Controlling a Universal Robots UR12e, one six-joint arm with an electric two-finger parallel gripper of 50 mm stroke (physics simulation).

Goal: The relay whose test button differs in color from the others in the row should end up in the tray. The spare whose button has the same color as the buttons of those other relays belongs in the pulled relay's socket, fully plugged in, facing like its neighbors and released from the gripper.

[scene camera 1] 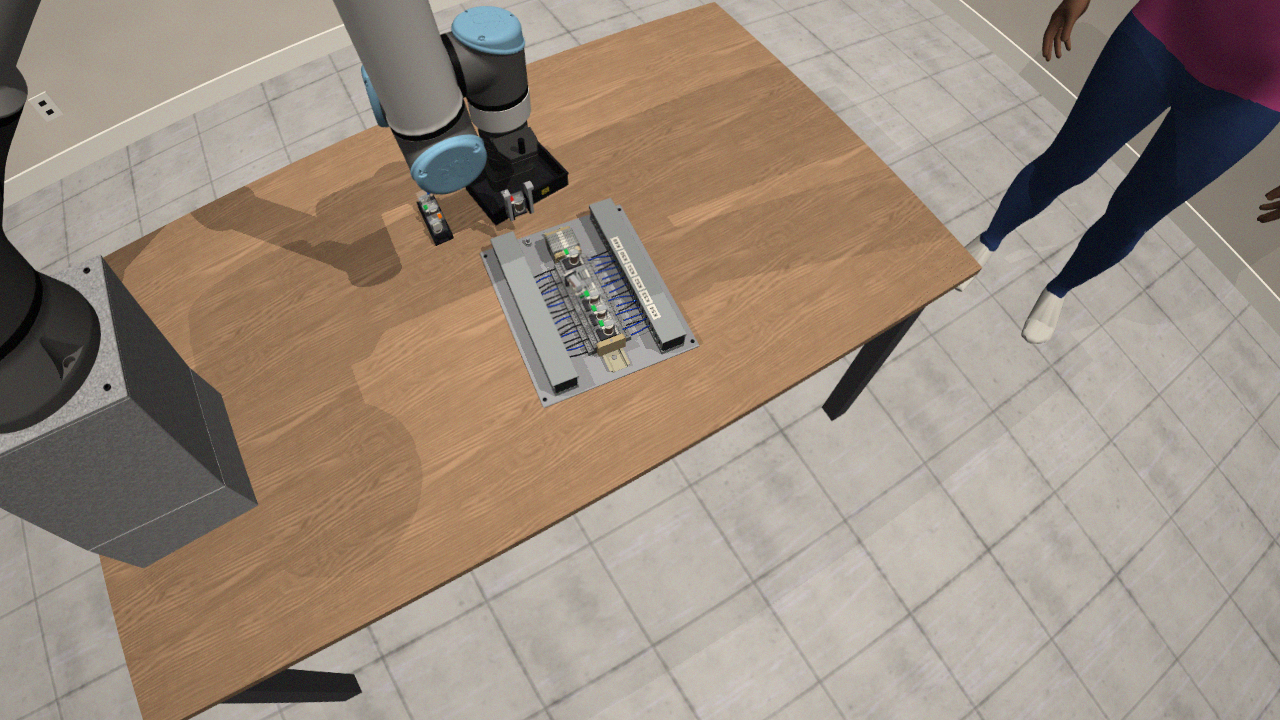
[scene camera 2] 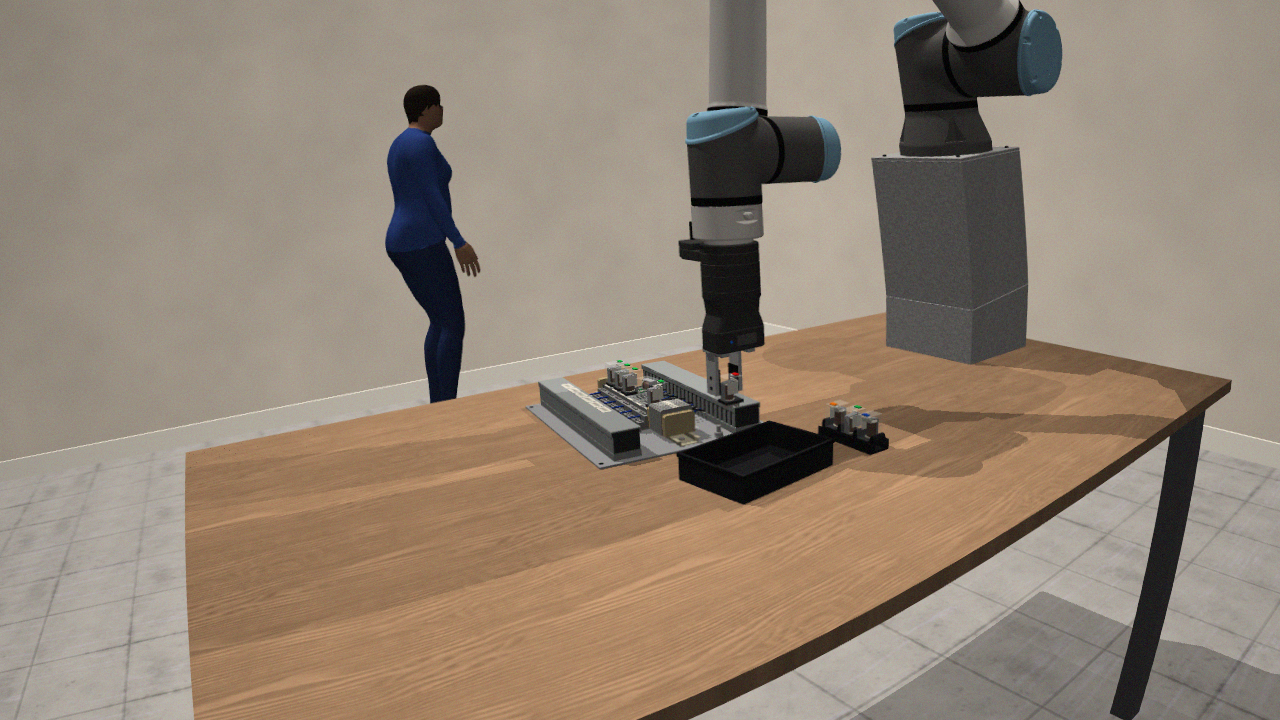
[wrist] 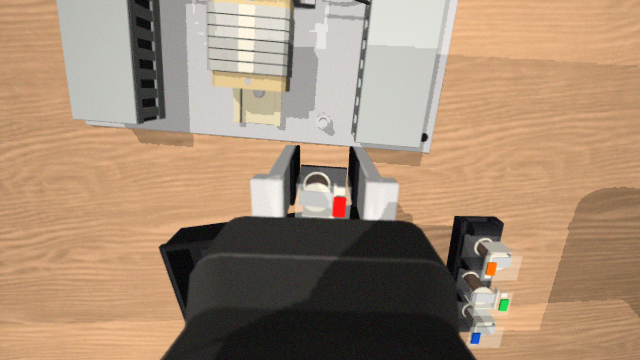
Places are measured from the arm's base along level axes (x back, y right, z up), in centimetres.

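Pixels of known places: gripper, between the fingertips: (scene camera 1: 520,212) (scene camera 2: 725,391) (wrist: 324,164); arm's base, origin of its link: (scene camera 1: 24,357) (scene camera 2: 946,151).
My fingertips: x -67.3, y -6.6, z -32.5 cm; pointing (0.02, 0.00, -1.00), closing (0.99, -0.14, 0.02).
Observation:
Ahead of a thing's pixels: the offset from my fingertips to its top centre. "*": to the spot under its first point.
My gripper (scene camera 1: 518,200) (scene camera 2: 725,379) (wrist: 324,164) is shut on the relay with the red button @(dz +2.7, dx -0.2, dy -1.4 cm) (scene camera 1: 516,205) (scene camera 2: 729,388) (wrist: 317,196), holding it upright in the air. In the wrist view it is between the panel edge and the black tray @(dz -3.6, dx -4.9, dy -11.3 cm) (scene camera 2: 754,476) (wrist: 199,233), partly overlapping the tray's near side. Relays with green buttons stand in the row @(* dz -0.3, dx +0.0, dy +23.5 cm) (scene camera 1: 597,311) (scene camera 2: 619,376); a socket @(dz -1.1, dx -0.6, dy +16.1 cm) (scene camera 1: 578,280) between two of them shows no relay. The spare with the green button @(dz -2.2, dx +11.6, dy -13.0 cm) (scene camera 1: 430,207) (scene camera 2: 856,419) (wrist: 483,299) stands in the middle of the holder. The tray's inside is partly hidden by the arm.
The black spare holder @(dz -4.8, dx +11.6, dy -13.0 cm) (scene camera 1: 438,234) (scene camera 2: 881,443) (wrist: 477,223) also bears an orange-button spare @(dz -2.2, dx +12.0, dy -9.8 cm) (scene camera 2: 836,412) (wrist: 495,255) and a blue-button spare @(dz -2.2, dx +11.2, dy -16.1 cm) (scene camera 2: 868,424) (wrist: 481,322). Raised grey wiring ducts @(dz -2.8, dx +7.1, dy +14.8 cm) (scene camera 1: 534,313) (scene camera 2: 586,416) (wrist: 402,75) flank the row. A person stands beyond the table.

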